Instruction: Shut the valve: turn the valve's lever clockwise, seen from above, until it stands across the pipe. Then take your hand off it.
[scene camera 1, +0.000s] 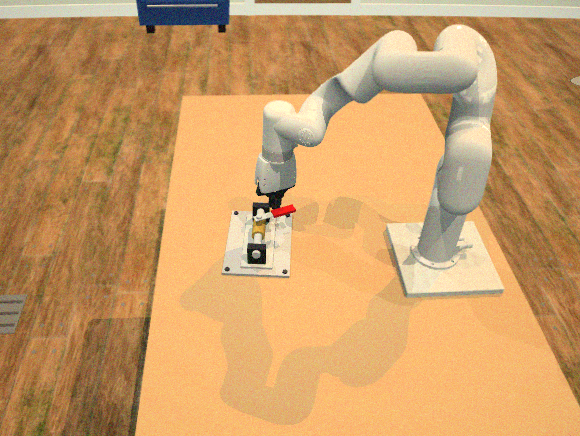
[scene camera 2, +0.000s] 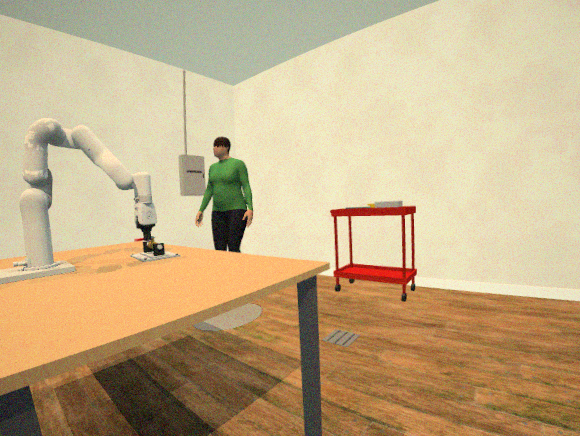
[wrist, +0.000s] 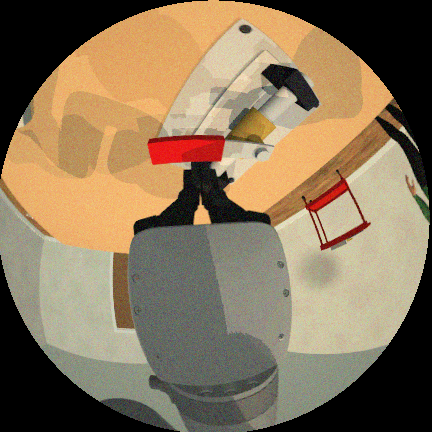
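The valve's red lever handle (scene camera 1: 284, 210) (scene camera 2: 139, 239) (wrist: 186, 150) points right and slightly back in scene camera 1, a little short of square across the pipe. Its pale arm joins it to the pivot above the brass valve body (scene camera 1: 258, 229) (wrist: 254, 125). The pipe runs front to back between two black blocks (scene camera 1: 256, 253) (wrist: 292, 84) on a pale base plate (scene camera 1: 235, 255) (scene camera 2: 141, 257) (wrist: 227, 47). My gripper (scene camera 1: 275, 206) (wrist: 198, 166) is shut and empty, at the back side of the handle. Its fingertips are partly hidden behind the handle in the wrist view; contact looks likely but is unclear.
The valve plate lies on the wooden table (scene camera 1: 200, 150) (scene camera 2: 225, 280), left of my arm's base plate (scene camera 1: 450, 287) in scene camera 1. Away from the table stand a red cart (scene camera 2: 372, 211), a person in green (scene camera 2: 228, 185) and a blue cabinet (scene camera 1: 183, 15).
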